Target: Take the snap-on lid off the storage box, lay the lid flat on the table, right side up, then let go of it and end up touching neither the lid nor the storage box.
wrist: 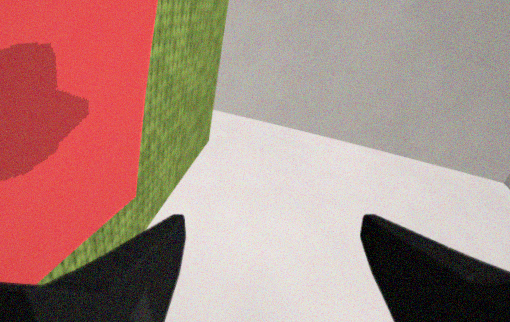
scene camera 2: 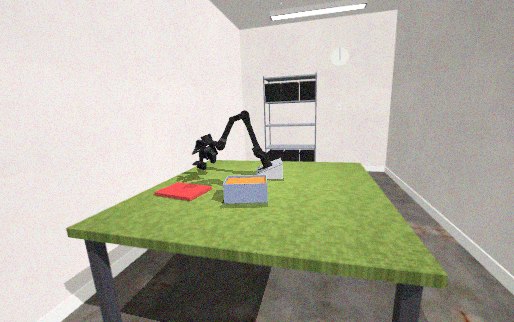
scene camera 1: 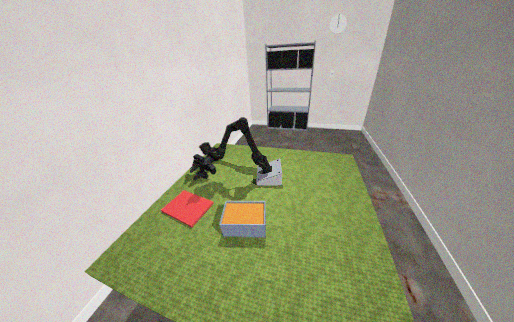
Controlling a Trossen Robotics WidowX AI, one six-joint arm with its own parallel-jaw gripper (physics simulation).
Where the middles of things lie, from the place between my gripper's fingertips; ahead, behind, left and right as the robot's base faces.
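Labels:
The red lid (scene camera 1: 187, 208) is 16 cm below my hand, and it's also 10 cm ahead of it and 3 cm to the right of it.

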